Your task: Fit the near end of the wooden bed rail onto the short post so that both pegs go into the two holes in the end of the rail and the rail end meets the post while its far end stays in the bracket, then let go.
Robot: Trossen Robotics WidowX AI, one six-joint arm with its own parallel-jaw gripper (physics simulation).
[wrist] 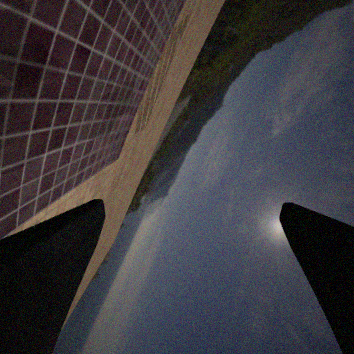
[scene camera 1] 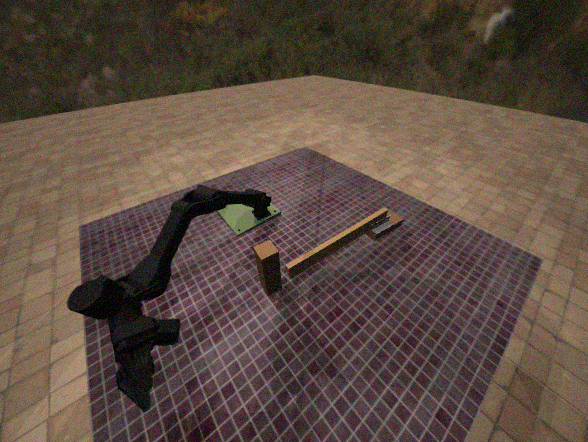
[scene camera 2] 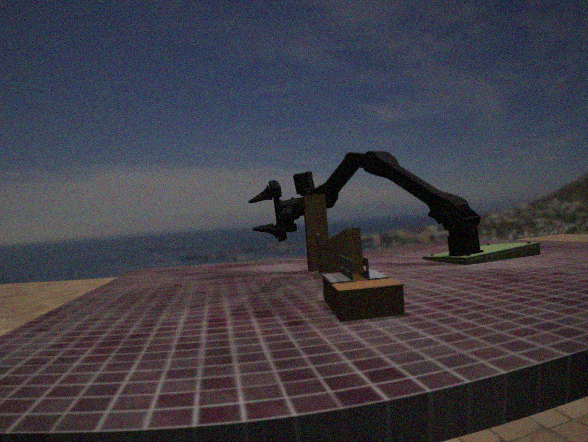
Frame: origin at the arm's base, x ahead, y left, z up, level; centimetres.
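Seen in the pictures: gripper, fingertip midpoint: (wrist: 194,209) (scene camera 1: 147,400) (scene camera 2: 250,215); arm's base at its link origin: (scene camera 1: 261,213) (scene camera 2: 466,253).
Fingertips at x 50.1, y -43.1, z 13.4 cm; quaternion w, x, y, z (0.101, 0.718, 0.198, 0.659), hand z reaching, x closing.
Note:
Offsets run from my fingertips to a thing's top centre. "*": to the spot under its first point. Level surfaces: height alone.
The wooden bed rail (scene camera 1: 340,242) (scene camera 2: 345,247) lies lengthwise, its far end at the bracket @[* dx -14.9, dy +86.7, dz -11.4 cm] (scene camera 1: 396,219) (scene camera 2: 370,300), a wooden block with grey metal parts; in scene camera 2 that end appears between two upright metal pieces. The short post @[* dx -14.5, dy +29.7, dz -2.5 cm] (scene camera 1: 268,270) (scene camera 2: 316,232) stands upright near the rail's near end, with a small gap between them in scene camera 1. Pegs and holes cannot be made out. My gripper (scene camera 1: 144,402) (scene camera 2: 252,215) (wrist: 194,209) is open and empty, raised well off to the side of the post, away from the rail. Post and rail do not show in the wrist view.
The arm reaches from its green base plate (scene camera 1: 235,221) (scene camera 2: 510,249), which lies behind the post in scene camera 1. Everything stands on a purple tiled surface @[dz -15.0 cm] (scene camera 1: 350,340) (scene camera 2: 175,350) (wrist: 50,65), with pale paving (scene camera 1: 540,310) around it.

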